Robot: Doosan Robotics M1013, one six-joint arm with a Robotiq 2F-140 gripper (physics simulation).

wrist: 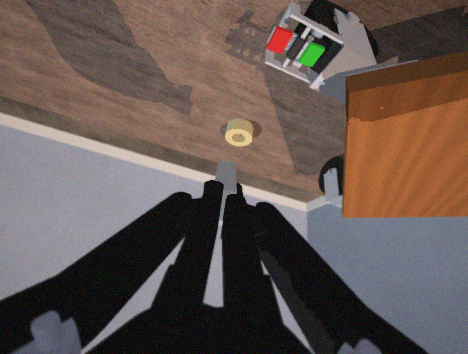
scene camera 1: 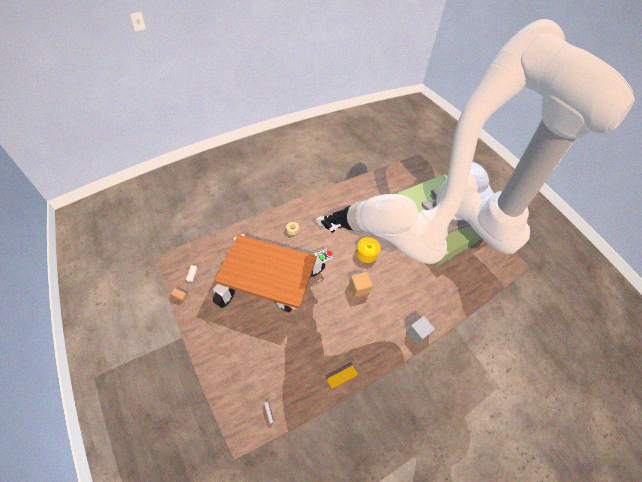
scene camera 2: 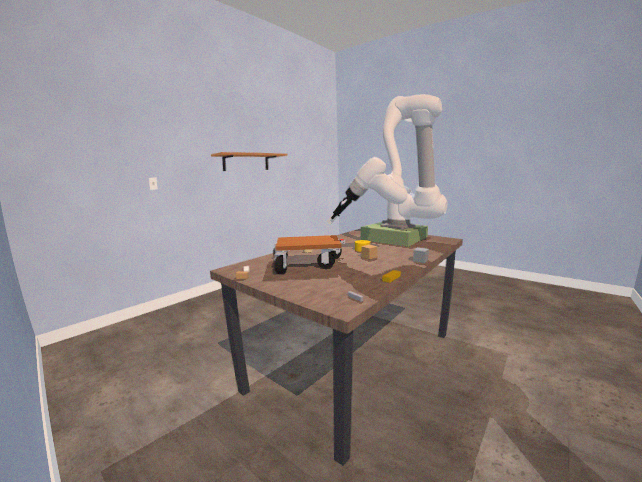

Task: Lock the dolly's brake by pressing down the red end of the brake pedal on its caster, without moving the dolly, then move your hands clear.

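Places are measured from the arm's base along level axes (x ahead, y left, z up), in centimetres.
Pixels of known places: gripper, fingertip midpoint: (wrist: 225, 174) (scene camera 1: 319, 221) (scene camera 2: 328, 222); arm's base at its link origin: (scene camera 2: 398, 226).
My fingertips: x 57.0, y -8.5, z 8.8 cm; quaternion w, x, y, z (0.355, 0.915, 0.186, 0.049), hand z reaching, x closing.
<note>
Ahead of a thing's pixels: the offset from my fingertips to its middle. "pt": to the spot under its first point.
The dolly (scene camera 1: 267, 269) (scene camera 2: 308, 242) (wrist: 407, 150) has an orange deck and dark caster wheels and stands on the table. The brake pedal's red end {pt dz -8.5, dx -0.9, dy +9.0 cm} (scene camera 1: 329, 253) (scene camera 2: 341, 240) (wrist: 279, 40) sits on the outer side of the caster nearest the robot base. Its green end {pt dz -8.6, dx +2.1, dy +9.6 cm} (scene camera 1: 322, 257) (wrist: 312, 54) is nearer the deck. My gripper (scene camera 1: 318, 221) (scene camera 2: 331, 221) (wrist: 225, 174) is shut and empty. It hangs above the table, tilted downward, higher than the deck, and apart from the pedal. In the wrist view the pedal is up and to the right of the fingertips.
A cream ring {dz -16.1, dx +6.1, dy -11.6 cm} (scene camera 1: 292, 228) (wrist: 239, 137) lies beside the dolly. A yellow wheel-shaped piece {dz -14.9, dx -18.0, dy +9.2 cm} (scene camera 1: 368, 250) (scene camera 2: 362, 245) and a tan block {dz -14.4, dx -8.2, dy +22.2 cm} (scene camera 1: 360, 284) (scene camera 2: 369, 252) stand on the pedal's side. A grey block {dz -14.3, dx -20.4, dy +46.7 cm} (scene camera 1: 421, 329) (scene camera 2: 420, 255) and a yellow bar {dz -16.3, dx +11.5, dy +50.4 cm} (scene camera 1: 342, 376) (scene camera 2: 391, 276) are near the table edge.
</note>
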